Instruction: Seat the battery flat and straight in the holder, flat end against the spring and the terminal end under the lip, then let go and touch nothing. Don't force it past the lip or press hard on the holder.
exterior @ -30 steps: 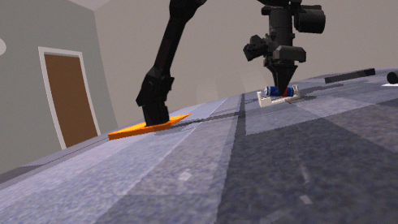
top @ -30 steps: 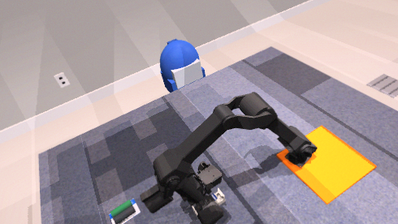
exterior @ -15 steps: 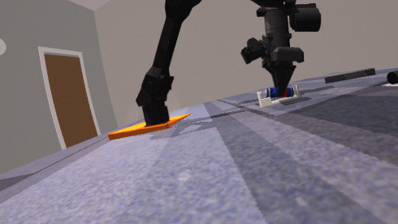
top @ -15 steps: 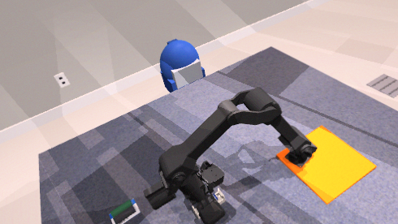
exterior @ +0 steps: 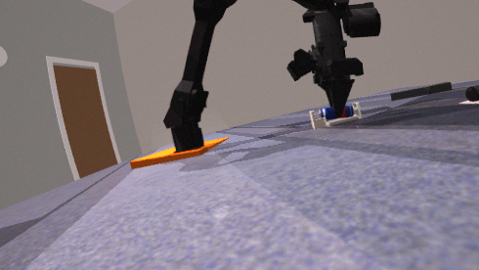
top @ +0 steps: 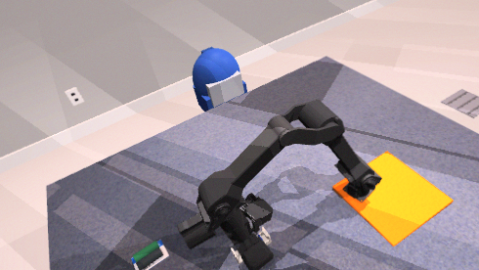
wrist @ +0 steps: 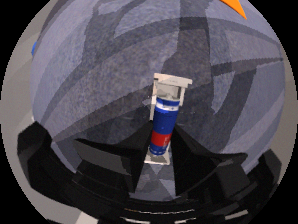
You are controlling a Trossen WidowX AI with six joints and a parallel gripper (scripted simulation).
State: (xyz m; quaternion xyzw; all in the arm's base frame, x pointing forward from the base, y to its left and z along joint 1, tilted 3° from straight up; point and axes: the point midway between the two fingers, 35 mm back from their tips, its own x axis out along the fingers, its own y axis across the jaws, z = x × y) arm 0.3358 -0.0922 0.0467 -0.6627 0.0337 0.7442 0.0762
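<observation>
Now: gripper tip 10 mm below the battery. Round my gripper tip: dark flat bar (300 mm ahead, 90 mm to the left).
</observation>
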